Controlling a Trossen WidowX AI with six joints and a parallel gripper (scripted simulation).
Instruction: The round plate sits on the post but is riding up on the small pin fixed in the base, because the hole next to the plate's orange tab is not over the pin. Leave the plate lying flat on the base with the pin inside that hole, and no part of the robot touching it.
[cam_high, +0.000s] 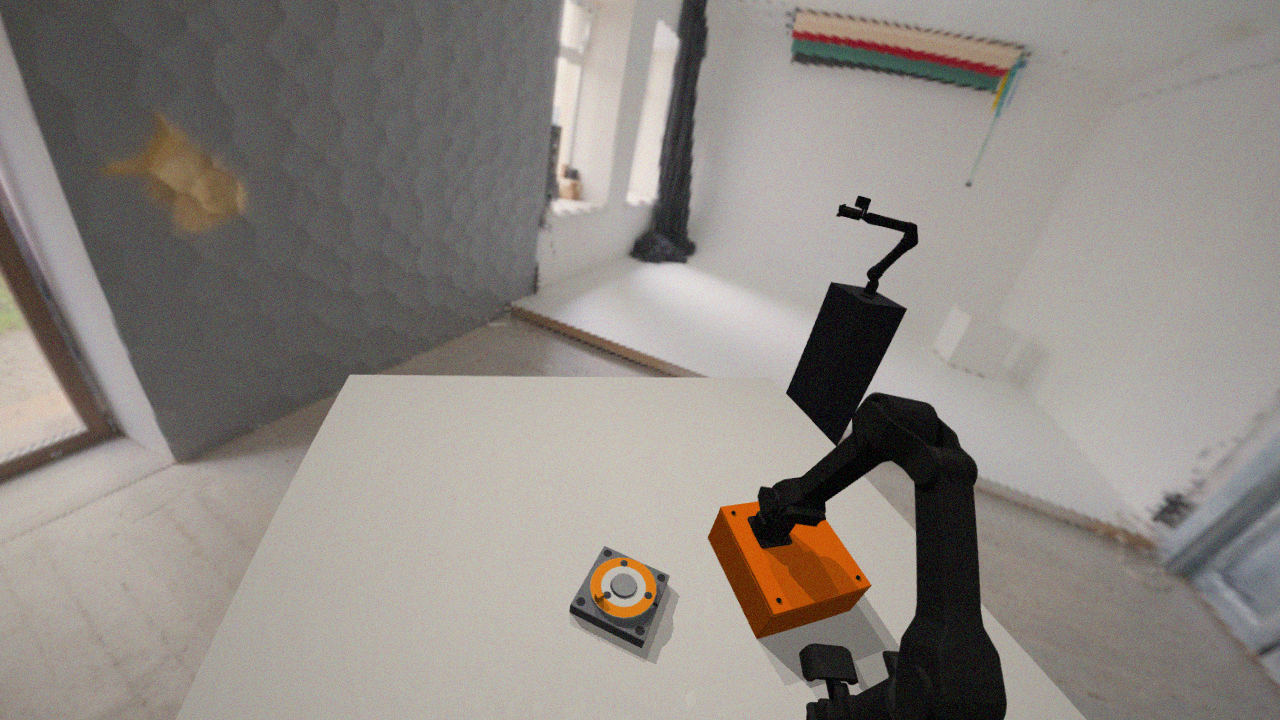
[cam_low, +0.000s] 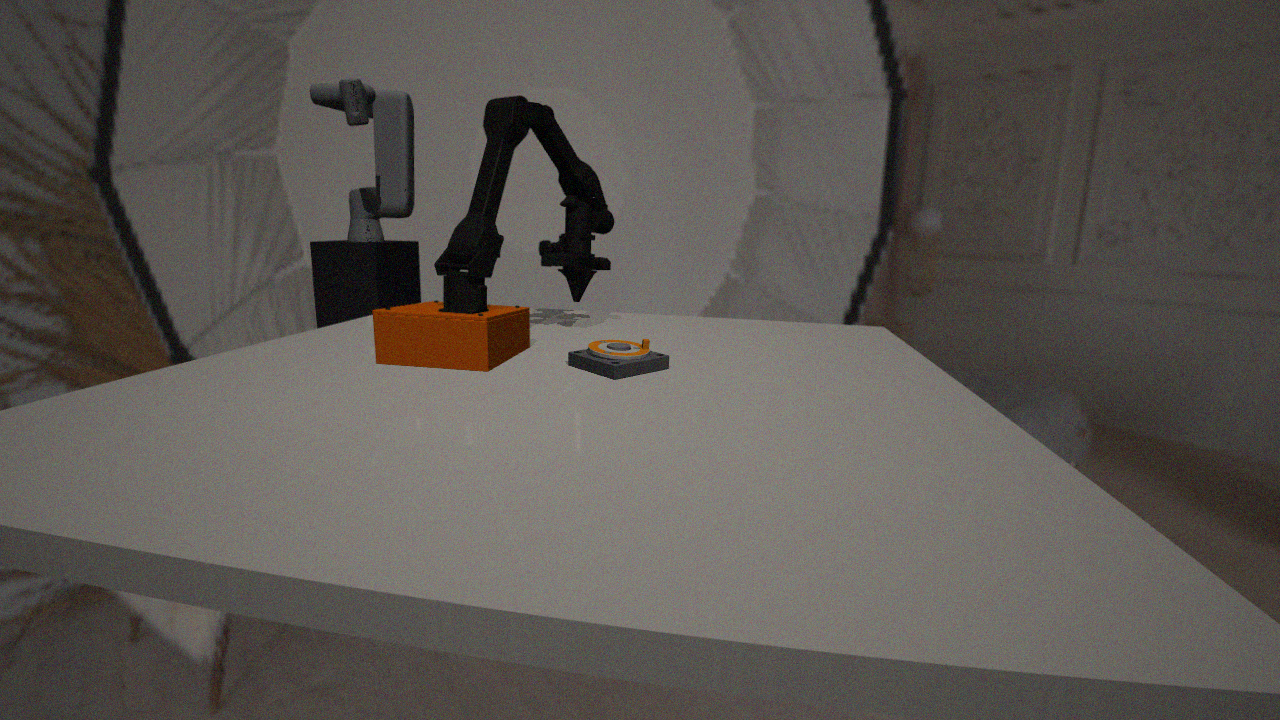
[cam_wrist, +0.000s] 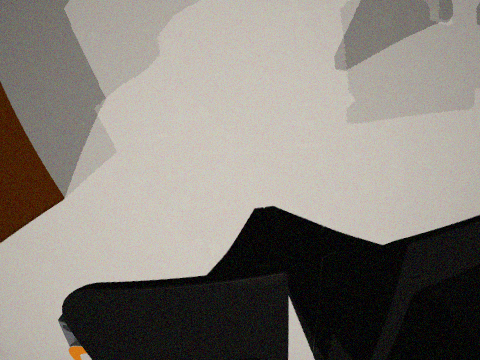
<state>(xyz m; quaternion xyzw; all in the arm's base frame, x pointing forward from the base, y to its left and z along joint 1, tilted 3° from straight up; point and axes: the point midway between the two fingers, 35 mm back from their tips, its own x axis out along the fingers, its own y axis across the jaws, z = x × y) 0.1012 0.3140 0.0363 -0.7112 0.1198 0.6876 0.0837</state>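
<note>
My gripper tip is now 260 mm to the left of the orange round plate, 190 mm short of it and 30 mm above it. Also, from my gripper tip: grey square base (270 mm to the right, 170 mm ahead, 50 mm below).
</note>
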